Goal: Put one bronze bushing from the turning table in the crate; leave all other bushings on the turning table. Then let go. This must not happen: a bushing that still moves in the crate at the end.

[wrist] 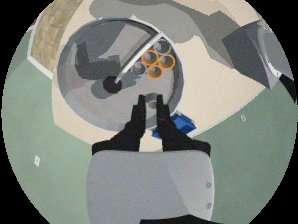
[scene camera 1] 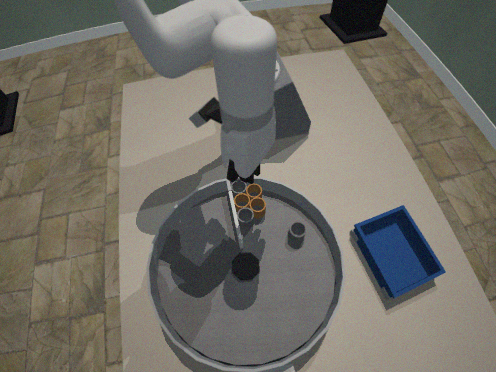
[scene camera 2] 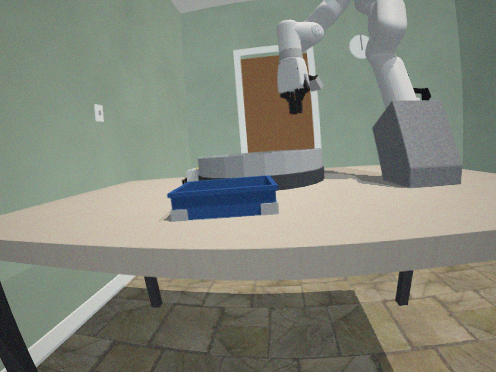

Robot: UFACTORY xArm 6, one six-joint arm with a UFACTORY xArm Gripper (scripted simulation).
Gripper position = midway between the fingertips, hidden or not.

Note:
I see my gripper (scene camera 1: 249, 175), a blue crate (scene camera 1: 408, 260) and a grey turning table (scene camera 1: 265, 300).
My gripper shows as well in the wrist view (wrist: 151, 102) and in scene camera 2 (scene camera 2: 296, 113). The blue crate shows as well in scene camera 2 (scene camera 2: 247, 196).

